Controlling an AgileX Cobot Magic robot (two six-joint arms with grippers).
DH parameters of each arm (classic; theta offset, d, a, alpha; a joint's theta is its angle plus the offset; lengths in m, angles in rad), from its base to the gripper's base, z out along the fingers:
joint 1: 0 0.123 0 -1.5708
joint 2: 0.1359 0 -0.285 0
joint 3: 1.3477 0 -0.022 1.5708
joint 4: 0 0.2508 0 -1.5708
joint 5: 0 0 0.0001 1.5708
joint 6: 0 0.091 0 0
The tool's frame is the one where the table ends.
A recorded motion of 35 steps. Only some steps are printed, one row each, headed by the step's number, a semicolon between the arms.
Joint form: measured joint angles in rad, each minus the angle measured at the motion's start. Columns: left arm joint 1, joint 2, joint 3, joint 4, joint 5, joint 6; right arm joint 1, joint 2, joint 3, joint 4, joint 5, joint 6.
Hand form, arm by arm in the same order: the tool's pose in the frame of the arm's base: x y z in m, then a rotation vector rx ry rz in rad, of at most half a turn. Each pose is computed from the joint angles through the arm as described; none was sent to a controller.
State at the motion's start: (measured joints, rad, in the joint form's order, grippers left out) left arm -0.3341 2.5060 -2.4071 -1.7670 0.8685 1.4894; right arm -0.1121 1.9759 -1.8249 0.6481 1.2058 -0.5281
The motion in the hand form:
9: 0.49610 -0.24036 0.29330 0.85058 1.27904 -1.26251; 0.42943 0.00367 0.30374 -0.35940 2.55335 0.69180
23: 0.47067 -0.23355 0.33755 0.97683 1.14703 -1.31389; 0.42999 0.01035 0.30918 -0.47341 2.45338 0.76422
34: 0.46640 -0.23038 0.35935 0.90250 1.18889 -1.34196; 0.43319 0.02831 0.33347 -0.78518 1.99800 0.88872
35: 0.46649 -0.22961 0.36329 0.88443 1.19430 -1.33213; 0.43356 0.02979 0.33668 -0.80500 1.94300 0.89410
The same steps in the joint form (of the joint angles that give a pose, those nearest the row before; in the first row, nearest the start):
9: 0.0249 0.0000 -0.0001 0.0038 0.1922 0.0000; 0.0000 0.0000 0.0000 0.0046 0.0018 -0.0085
23: 0.0325 -0.0827 -0.0009 0.0122 0.3253 -0.0093; 0.0000 0.0000 0.0000 0.1057 0.0082 -0.1319
34: 0.0325 -0.1227 -0.0047 0.0122 0.2748 -0.1093; 0.0000 0.0000 0.0000 0.4634 0.0126 -0.5907
35: 0.0325 -0.1302 -0.0047 0.0122 0.2548 -0.1167; 0.0000 0.0000 0.0000 0.5051 0.0126 -0.6395

